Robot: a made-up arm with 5 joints. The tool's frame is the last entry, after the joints.
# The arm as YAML. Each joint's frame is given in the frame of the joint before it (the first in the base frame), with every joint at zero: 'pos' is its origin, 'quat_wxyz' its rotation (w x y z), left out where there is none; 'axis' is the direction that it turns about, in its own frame. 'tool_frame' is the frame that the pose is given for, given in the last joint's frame.
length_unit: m
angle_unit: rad
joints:
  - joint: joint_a
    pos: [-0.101, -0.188, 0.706]
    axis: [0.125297, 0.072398, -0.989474]
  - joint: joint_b
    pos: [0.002, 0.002, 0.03]
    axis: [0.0, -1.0, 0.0]
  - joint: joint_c
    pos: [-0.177, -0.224, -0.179]
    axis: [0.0, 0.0, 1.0]
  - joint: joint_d
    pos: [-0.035, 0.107, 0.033]
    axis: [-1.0, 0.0, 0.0]
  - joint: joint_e
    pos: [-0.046, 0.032, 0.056]
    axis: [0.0, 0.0, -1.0]
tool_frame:
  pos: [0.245, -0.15, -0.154]
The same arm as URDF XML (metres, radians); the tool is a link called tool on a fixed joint. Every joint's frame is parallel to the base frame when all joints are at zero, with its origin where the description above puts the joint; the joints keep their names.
<robot name="arm">
<joint name="tool_fixed" type="fixed"><parent link="link5"/><child link="tool"/><origin xyz="0.245 -0.15 -0.154"/></joint>
<joint name="joint_e" type="continuous"><parent link="link4"/><child link="link5"/><origin xyz="-0.046 0.032 0.056"/><axis xyz="0 0 -1"/></joint>
<joint name="joint_d" type="continuous"><parent link="link3"/><child link="link4"/><origin xyz="-0.035 0.107 0.033"/><axis xyz="-1 0 0"/></joint>
<joint name="joint_c" type="continuous"><parent link="link2"/><child link="link3"/><origin xyz="-0.177 -0.224 -0.179"/><axis xyz="0 0 1"/></joint>
<joint name="joint_b" type="continuous"><parent link="link1"/><child link="link2"/><origin xyz="0.002 0.002 0.03"/><axis xyz="0 -1 0"/></joint>
<joint name="joint_a" type="continuous"><parent link="base"/><child link="link1"/><origin xyz="-0.101 -0.188 0.706"/><axis xyz="0.125297 0.072398 -0.989474"/></joint>
<link name="base"/>
<link name="link1"/>
<link name="link2"/>
<link name="link3"/>
<link name="link4"/>
<link name="link5"/>
<link name="tool"/>
</robot>

